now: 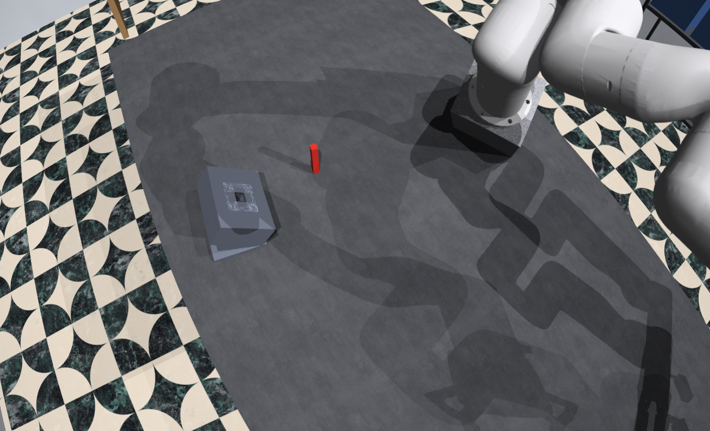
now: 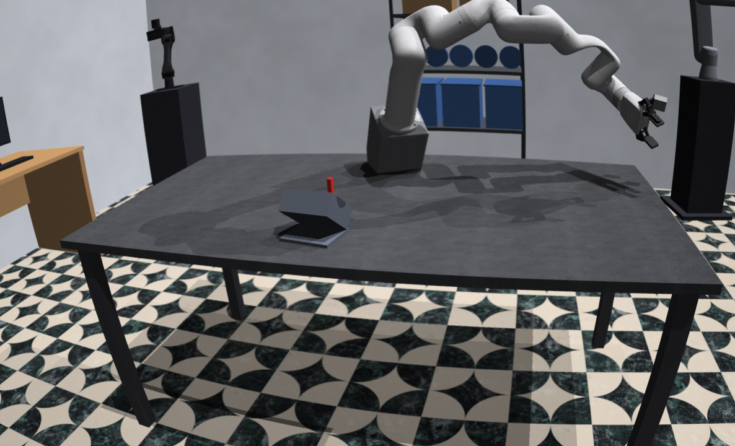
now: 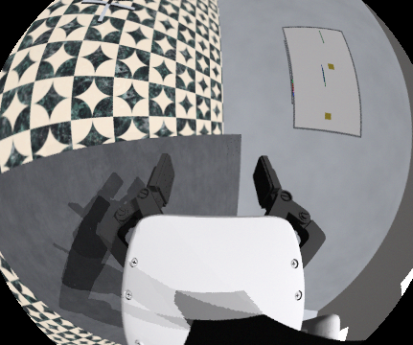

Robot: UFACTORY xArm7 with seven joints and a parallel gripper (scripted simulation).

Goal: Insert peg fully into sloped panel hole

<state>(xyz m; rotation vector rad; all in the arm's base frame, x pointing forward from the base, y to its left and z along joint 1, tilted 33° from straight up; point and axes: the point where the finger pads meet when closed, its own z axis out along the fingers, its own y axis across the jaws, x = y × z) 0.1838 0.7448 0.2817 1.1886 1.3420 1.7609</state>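
The red peg lies 95 cm to the right of my hand, 15 cm below it and 9 cm ahead of it. From my hand the other things lie so: flat plate (95 cm to the right, 29 cm ahead, 19 cm below).
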